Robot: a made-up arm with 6 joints. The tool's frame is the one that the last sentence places. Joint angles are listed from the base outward.
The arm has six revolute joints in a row. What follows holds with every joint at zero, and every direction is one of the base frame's. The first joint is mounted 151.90 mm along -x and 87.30 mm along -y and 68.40 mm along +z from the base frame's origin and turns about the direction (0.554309, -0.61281, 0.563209). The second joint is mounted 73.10 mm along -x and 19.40 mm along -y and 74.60 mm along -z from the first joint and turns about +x. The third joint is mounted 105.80 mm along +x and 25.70 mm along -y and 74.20 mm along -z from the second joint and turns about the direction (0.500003, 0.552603, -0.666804). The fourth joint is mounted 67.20 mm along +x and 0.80 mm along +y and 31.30 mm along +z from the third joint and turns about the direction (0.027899, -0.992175, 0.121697). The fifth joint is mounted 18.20 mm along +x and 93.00 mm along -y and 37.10 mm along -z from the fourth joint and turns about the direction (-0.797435, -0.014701, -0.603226). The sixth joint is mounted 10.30 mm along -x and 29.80 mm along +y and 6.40 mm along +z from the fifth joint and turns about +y. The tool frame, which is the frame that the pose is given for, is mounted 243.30 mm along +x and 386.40 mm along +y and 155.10 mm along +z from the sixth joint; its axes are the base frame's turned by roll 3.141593, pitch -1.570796 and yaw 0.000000 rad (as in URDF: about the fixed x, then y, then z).
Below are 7 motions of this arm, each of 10 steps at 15 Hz.
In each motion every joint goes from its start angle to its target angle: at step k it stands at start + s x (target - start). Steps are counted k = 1, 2, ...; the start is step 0. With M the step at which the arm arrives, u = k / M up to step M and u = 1 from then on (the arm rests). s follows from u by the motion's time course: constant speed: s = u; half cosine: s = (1 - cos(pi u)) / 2; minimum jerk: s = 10 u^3 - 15 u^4 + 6 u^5.
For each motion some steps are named. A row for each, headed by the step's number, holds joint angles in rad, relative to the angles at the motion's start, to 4 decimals.
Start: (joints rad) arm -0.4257 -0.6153 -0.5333 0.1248 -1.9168 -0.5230
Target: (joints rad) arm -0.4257 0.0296 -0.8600 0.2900 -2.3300 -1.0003
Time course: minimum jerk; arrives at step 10
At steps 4, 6, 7, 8, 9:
4: 0.0000 0.2047 -0.1037 0.0524 -0.1312 -0.1515
6: 0.0000 0.4402 -0.2230 0.1128 -0.2820 -0.3258
7: 0.0000 0.5397 -0.2734 0.1383 -0.3458 -0.3995
8: 0.0000 0.6075 -0.3078 0.1556 -0.3893 -0.4497
9: 0.0000 0.6394 -0.3239 0.1638 -0.4097 -0.4732

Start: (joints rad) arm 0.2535 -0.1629 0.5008 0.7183 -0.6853 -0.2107
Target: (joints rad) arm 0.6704 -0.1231 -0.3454 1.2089 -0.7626 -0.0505
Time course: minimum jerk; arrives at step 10
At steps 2, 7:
2: 0.0241 0.0023 -0.0490 0.0284 -0.0045 0.0093
7: 0.3489 0.0333 -0.7082 0.4106 -0.0647 0.1341

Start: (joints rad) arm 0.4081 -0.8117 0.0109 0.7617 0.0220 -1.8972
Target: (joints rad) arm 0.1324 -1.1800 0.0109 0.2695 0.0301 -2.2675
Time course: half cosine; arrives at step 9
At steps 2, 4, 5, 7, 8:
2: -0.0323 -0.0431 0.0000 -0.0576 0.0009 -0.0433
4: -0.1139 -0.1522 0.0000 -0.2034 0.0033 -0.1530
5: -0.1618 -0.2161 0.0000 -0.2888 0.0048 -0.2173
7: -0.2434 -0.3252 0.0000 -0.4346 0.0072 -0.3270
8: -0.2674 -0.3572 0.0000 -0.4774 0.0079 -0.3591

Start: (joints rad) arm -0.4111 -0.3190 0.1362 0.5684 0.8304 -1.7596
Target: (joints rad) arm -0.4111 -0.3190 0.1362 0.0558 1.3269 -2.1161
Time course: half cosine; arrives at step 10
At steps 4, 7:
4: 0.0000 0.0000 0.0000 -0.1771 0.1715 -0.1232
7: 0.0000 0.0000 0.0000 -0.4069 0.3942 -0.2830

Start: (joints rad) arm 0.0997 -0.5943 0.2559 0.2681 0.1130 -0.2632
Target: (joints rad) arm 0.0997 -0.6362 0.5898 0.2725 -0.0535 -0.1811
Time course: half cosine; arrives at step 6
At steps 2, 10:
2: 0.0000 -0.0105 0.0835 0.0011 -0.0416 0.0205
10: 0.0000 -0.0419 0.3339 0.0044 -0.1665 0.0821

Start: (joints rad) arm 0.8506 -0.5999 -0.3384 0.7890 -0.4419 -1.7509
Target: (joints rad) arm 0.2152 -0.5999 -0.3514 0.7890 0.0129 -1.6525
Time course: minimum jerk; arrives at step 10
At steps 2, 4, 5, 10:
2: -0.0368 0.0000 -0.0008 0.0000 0.0263 0.0057
4: -0.2017 0.0000 -0.0041 0.0000 0.1444 0.0312
5: -0.3177 0.0000 -0.0065 0.0000 0.2274 0.0492
10: -0.6354 0.0000 -0.0130 0.0000 0.4548 0.0984

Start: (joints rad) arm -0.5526 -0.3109 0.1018 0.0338 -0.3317 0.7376
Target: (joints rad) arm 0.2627 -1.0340 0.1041 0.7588 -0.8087 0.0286
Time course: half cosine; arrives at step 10
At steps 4, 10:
4: 0.2817 -0.2498 0.0008 0.2505 -0.1648 -0.2450
10: 0.8153 -0.7231 0.0023 0.7250 -0.4770 -0.7090

